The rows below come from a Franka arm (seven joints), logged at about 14 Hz.
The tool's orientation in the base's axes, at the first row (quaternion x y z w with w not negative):
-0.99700 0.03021 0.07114 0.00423
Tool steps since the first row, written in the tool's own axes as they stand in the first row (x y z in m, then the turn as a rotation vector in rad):
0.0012 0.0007 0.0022 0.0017 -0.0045 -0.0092
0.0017 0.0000 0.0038 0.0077 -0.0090 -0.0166
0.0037 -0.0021 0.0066 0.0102 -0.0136 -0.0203
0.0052 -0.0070 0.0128 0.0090 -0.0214 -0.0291
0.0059 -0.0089 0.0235 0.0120 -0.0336 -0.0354
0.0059 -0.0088 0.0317 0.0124 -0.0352 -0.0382
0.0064 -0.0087 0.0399 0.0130 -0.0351 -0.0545
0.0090 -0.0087 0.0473 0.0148 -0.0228 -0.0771
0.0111 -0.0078 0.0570 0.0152 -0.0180 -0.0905
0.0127 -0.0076 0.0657 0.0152 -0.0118 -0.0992
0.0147 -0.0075 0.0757 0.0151 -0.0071 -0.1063
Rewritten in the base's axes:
0.0008 -0.0007 -0.0024 0.0033 0.0043 0.0089
0.0011 -0.0001 -0.0040 0.0105 0.0083 0.0154
0.0028 0.0020 -0.0071 0.0138 0.0127 0.0187
0.0038 0.0068 -0.0134 0.0143 0.0205 0.0276
0.0030 0.0088 -0.0241 0.0189 0.0324 0.0335
0.0019 0.0088 -0.0322 0.0198 0.0339 0.0362
0.0012 0.0088 -0.0404 0.0227 0.0336 0.0522
0.0027 0.0087 -0.0481 0.0269 0.0209 0.0743
0.0034 0.0078 -0.0580 0.0289 0.0159 0.0875
0.0037 0.0077 -0.0668 0.0298 0.0096 0.0961
0.0043 0.0076 -0.0770 0.0304 0.0048 0.1031

